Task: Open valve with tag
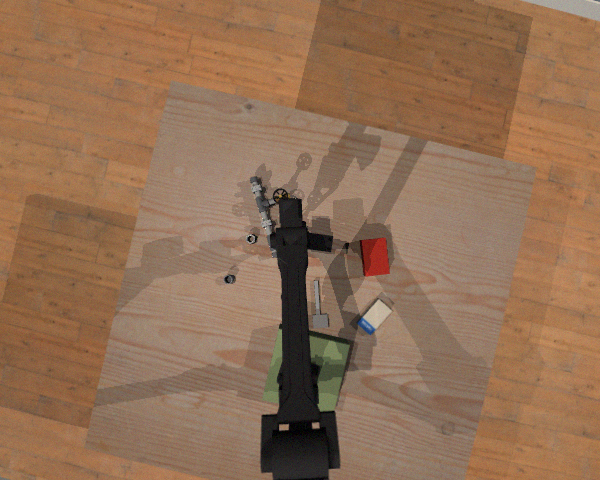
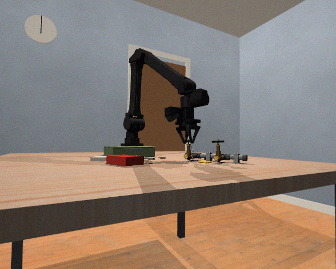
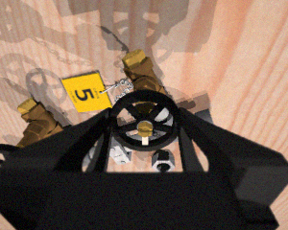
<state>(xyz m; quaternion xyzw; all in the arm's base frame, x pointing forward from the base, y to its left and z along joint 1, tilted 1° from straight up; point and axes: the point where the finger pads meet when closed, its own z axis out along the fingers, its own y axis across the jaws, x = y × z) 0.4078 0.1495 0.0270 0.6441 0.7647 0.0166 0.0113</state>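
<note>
Now: hand 80 mm above the yellow tag, 60 mm short of it and 40 mm to the right of it. Round my hand: grey tool 200 mm behind, 160 mm to the right, 80 mm below; red block 280 mm to the right, 70 mm below, 20 mm ahead.
</note>
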